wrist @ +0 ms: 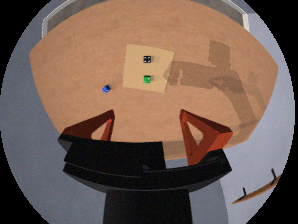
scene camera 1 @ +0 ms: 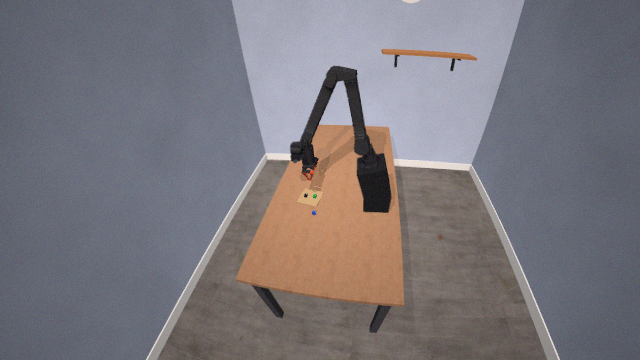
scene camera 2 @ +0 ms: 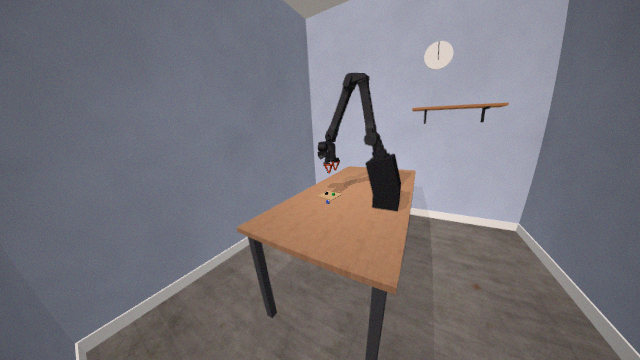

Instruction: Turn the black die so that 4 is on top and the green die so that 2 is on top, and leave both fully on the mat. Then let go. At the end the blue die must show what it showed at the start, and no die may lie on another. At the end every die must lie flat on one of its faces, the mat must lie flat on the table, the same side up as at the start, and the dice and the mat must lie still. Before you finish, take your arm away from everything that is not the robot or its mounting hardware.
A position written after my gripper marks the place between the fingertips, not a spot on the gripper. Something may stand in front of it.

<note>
In view: my gripper point(wrist: 147, 113) and a tan mat point(wrist: 161, 60).
</note>
